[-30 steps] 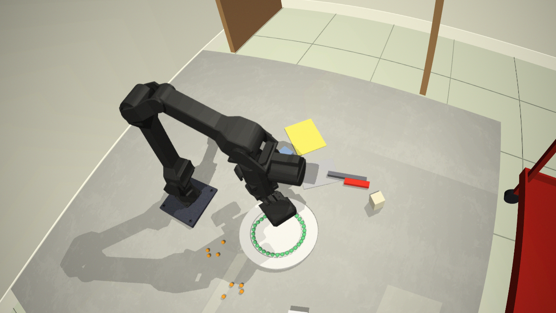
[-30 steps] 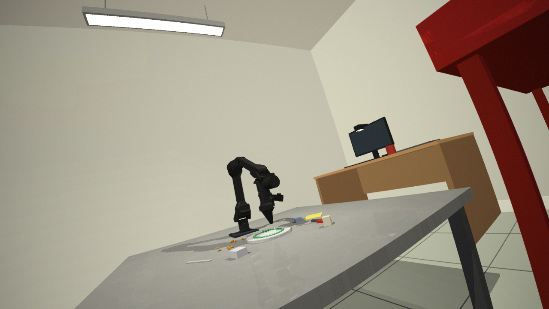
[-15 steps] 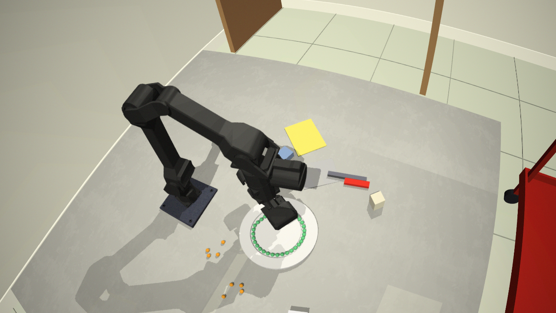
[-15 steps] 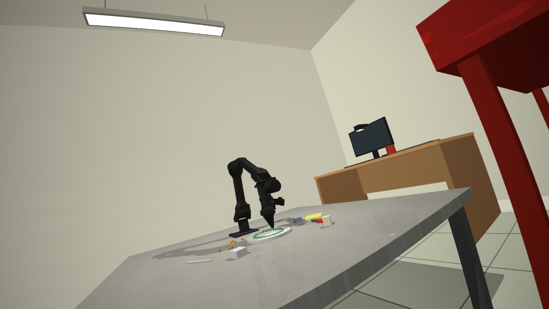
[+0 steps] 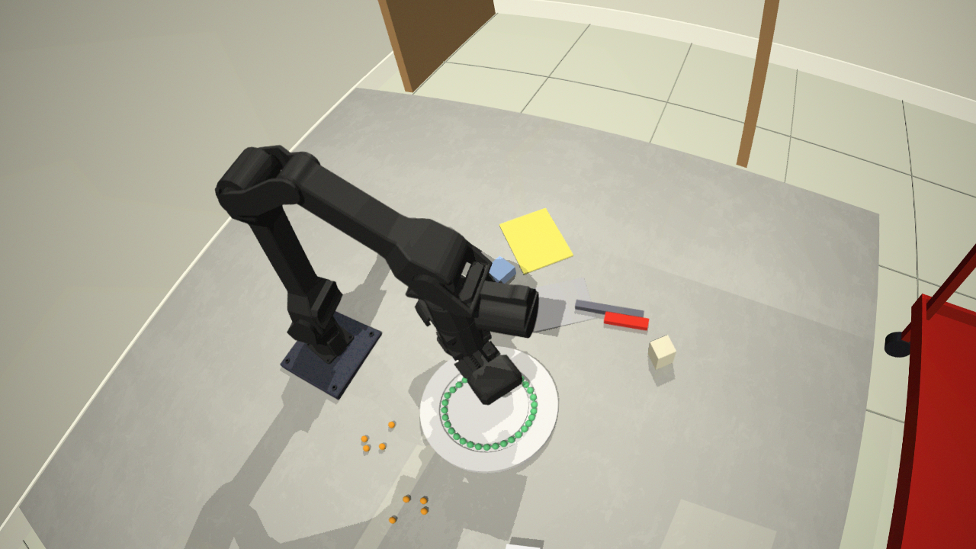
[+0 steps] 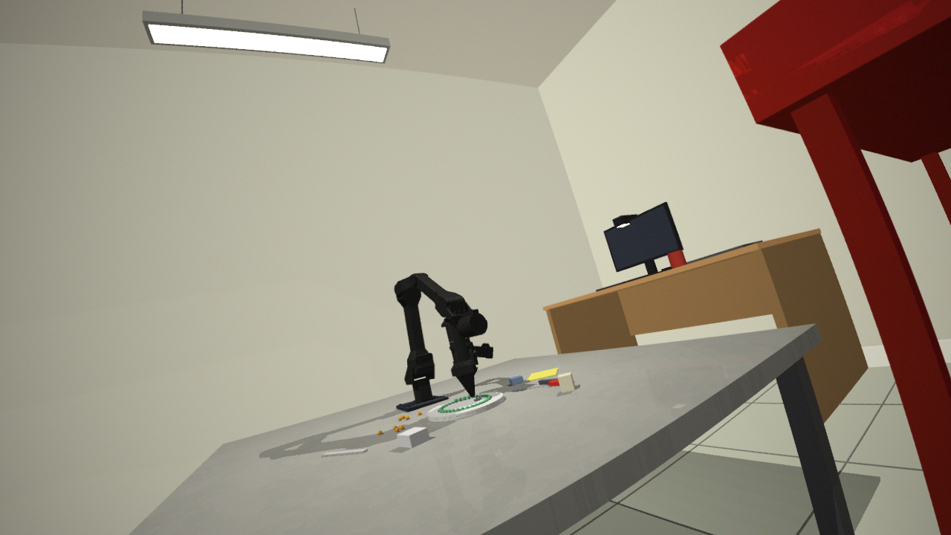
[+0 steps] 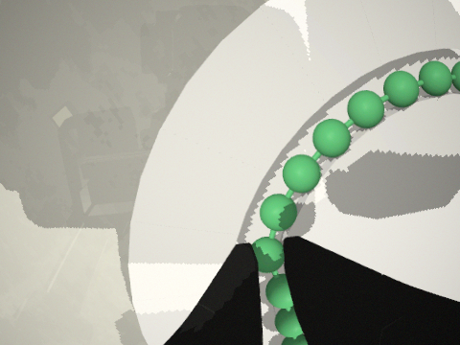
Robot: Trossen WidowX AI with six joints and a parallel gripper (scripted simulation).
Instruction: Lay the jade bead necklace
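My gripper tip is now 50 mm short of the inner disc, 40 mm to the left of it and 10 mm above it. Also, from my gripper tip: blue cube (160 mm to the left, 80 mm behind, 10 mm below); then grey sheet (170 mm to the left, 30 mm ahead, 20 mm below); then bead board (50 mm ahead, 40 mm to the right, 10 mm below).
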